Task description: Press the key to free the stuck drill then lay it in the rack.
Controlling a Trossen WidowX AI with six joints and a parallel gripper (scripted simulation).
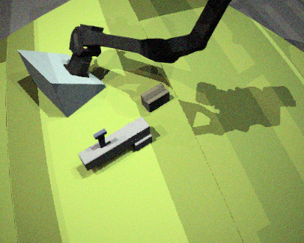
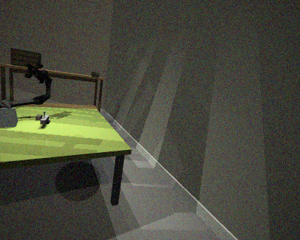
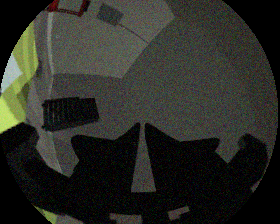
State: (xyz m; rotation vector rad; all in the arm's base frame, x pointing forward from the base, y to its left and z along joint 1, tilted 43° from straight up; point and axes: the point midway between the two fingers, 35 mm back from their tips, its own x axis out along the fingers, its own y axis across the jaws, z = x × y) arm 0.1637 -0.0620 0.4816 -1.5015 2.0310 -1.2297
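My gripper tip is now 410 mm above the blue key, 320 mm to the left of it and 190 mm short of it. The rest, counted from my gripper tip: rack 480 mm below, 120 mm to the right, 120 mm ahead; long grey housing 460 mm below, 290 mm to the right, 190 mm ahead; drill 450 mm below, 270 mm to the right, 190 mm ahead.
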